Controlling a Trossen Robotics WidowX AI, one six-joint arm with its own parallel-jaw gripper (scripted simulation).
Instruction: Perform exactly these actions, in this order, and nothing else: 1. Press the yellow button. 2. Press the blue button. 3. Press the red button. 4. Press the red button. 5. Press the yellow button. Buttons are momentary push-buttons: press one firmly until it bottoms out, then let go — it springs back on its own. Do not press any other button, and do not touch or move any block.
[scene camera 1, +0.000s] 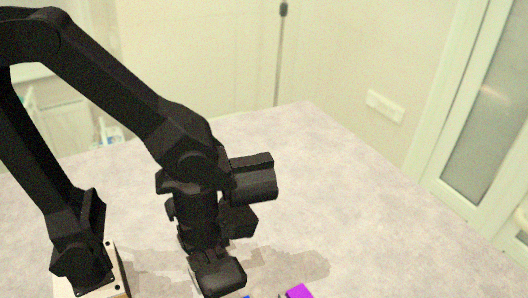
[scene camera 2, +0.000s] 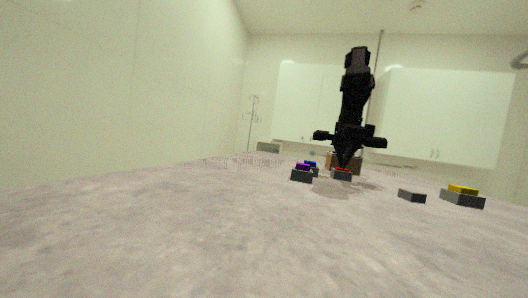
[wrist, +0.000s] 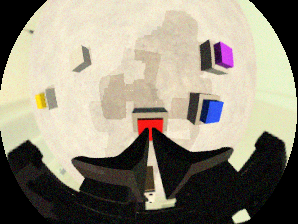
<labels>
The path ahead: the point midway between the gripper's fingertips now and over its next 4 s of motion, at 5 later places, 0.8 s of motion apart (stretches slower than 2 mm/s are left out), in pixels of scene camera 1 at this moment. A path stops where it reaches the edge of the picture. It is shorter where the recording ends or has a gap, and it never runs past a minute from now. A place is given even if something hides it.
The gripper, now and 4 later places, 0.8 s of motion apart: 205, 269; 200, 235; 189, 143; 186, 164; 187, 173
</labels>
